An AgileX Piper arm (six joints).
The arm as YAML. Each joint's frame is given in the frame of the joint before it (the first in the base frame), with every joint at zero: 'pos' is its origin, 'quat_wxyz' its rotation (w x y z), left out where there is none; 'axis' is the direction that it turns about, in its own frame. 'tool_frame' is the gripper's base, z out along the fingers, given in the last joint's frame.
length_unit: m
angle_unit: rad
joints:
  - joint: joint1
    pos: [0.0, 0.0, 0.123]
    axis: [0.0, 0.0, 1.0]
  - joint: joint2
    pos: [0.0, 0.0, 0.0]
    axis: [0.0, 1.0, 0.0]
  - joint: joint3
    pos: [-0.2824, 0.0, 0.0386]
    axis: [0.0, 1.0, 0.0]
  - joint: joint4
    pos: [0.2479, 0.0, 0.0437]
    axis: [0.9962, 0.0, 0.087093]
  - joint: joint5
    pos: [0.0, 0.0, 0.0]
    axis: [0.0, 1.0, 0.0]
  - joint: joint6
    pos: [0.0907, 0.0, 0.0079]
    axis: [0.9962, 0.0, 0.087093]
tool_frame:
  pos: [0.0, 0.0, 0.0]
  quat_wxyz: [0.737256, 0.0, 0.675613, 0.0]
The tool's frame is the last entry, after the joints.
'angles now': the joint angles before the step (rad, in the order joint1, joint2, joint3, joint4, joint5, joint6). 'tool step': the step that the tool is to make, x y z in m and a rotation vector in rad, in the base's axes. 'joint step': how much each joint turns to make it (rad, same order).
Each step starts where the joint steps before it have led.
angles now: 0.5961, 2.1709, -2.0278, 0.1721, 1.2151, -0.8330
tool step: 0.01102, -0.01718, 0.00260, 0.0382, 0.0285, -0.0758
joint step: -0.0507, -0.0044, 0.0001, 0.0401, 0.0032, 0.0251
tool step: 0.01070, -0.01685, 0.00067, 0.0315, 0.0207, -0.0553
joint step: -0.0489, 0.0000, -0.0001, 0.0361, 0.0012, 0.0051
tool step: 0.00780, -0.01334, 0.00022, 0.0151, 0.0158, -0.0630
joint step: -0.0350, 0.0001, 0.0000, 0.0119, 0.0000, 0.0296
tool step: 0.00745, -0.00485, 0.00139, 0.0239, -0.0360, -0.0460
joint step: -0.0153, 0.0000, 0.0000, 0.0000, -0.0492, 0.0197
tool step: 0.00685, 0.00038, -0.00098, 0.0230, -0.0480, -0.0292
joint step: -0.0037, 0.0062, 0.0000, -0.0028, -0.0641, 0.0104
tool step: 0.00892, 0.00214, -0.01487, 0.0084, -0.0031, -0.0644
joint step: 0.0000, 0.0341, 0.0000, -0.0167, -0.0549, 0.0588
